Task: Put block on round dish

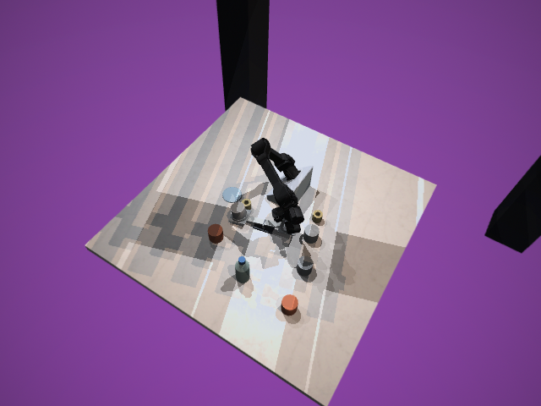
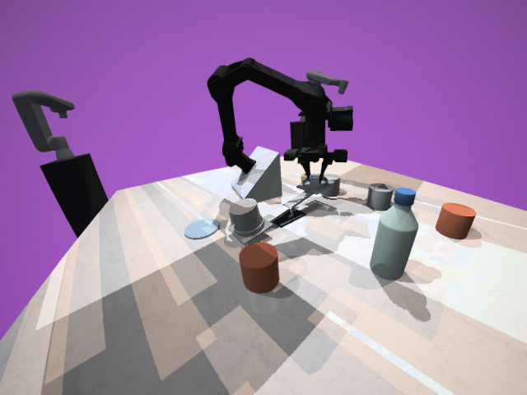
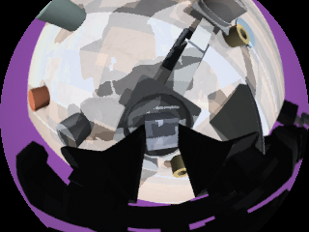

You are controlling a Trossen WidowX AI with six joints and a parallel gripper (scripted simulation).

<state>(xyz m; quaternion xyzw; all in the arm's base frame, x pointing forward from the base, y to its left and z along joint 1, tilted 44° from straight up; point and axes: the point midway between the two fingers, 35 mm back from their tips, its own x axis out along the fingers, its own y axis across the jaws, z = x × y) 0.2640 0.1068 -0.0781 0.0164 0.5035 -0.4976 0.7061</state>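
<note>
Now: gripper tip 370 mm to the left of the pale blue round dish, 80 mm above it and 40 mm past it. Round my gripper tip: bottle 310 mm ahead, 50 mm to the right, 30 mm above; then grey block 10 mm above; then black balance 120 mm to the right, 60 mm below, 30 mm ahead.
</note>
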